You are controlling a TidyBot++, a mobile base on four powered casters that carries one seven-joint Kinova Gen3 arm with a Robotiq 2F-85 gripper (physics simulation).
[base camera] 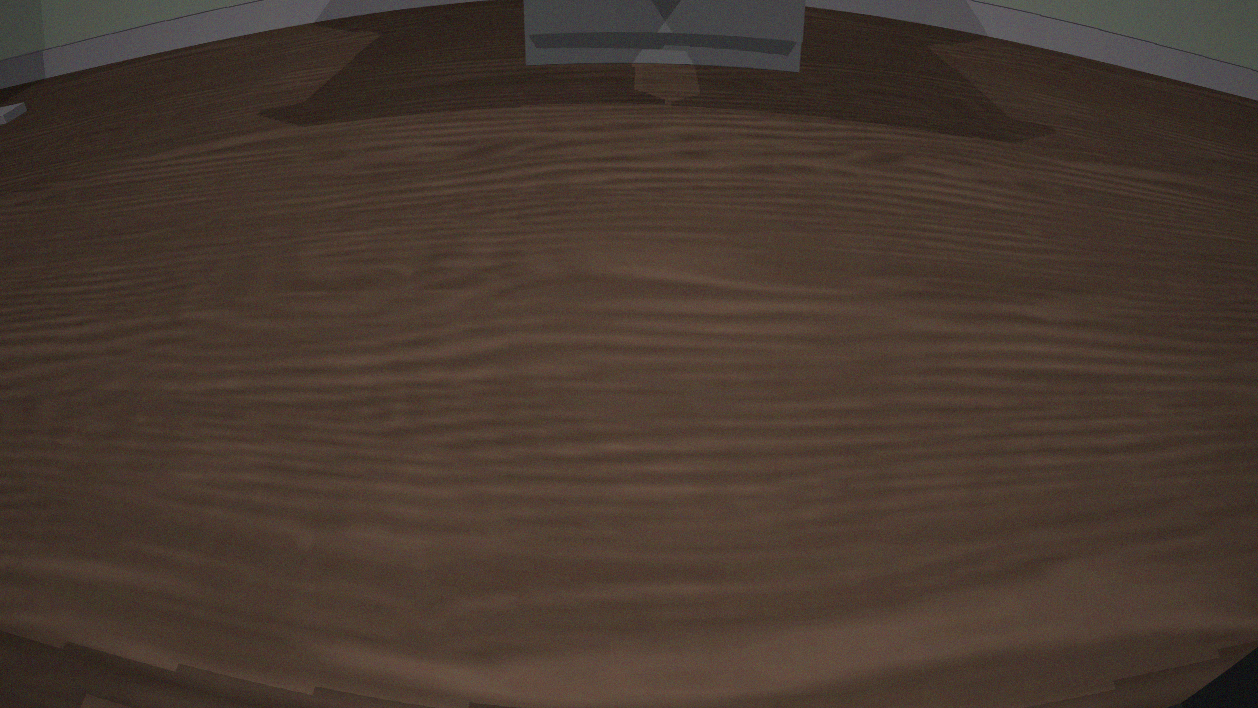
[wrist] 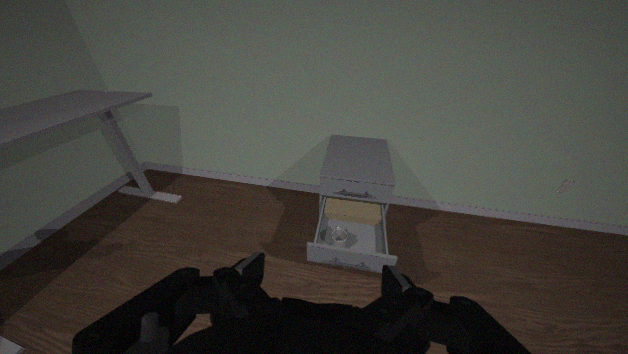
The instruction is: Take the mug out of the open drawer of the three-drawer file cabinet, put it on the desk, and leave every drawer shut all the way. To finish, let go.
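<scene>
The grey file cabinet [base camera: 664, 48] [wrist: 358, 157] stands against the wall, right of centre in the wrist view; its lower front shows at the top of the base camera view. Its top drawer [wrist: 370, 190] looks shut. The drawer below it [wrist: 367, 261] is pulled out. A pale, glassy-looking mug [wrist: 339, 235] stands inside, left of the middle, near the drawer front. The bottom drawer is hidden in the wrist view. The desk [wrist: 65, 107] is at the left. My gripper [wrist: 321, 272] is open and empty, some distance in front of the cabinet.
A desk leg [wrist: 127, 155] with a flat foot [wrist: 167, 197] stands on the wooden floor at the left. The corner of a pale object [wrist: 9, 346] shows at the bottom left of the wrist view. The wall [wrist: 475, 125] runs behind the cabinet, with a small outlet [wrist: 565, 186] at the right.
</scene>
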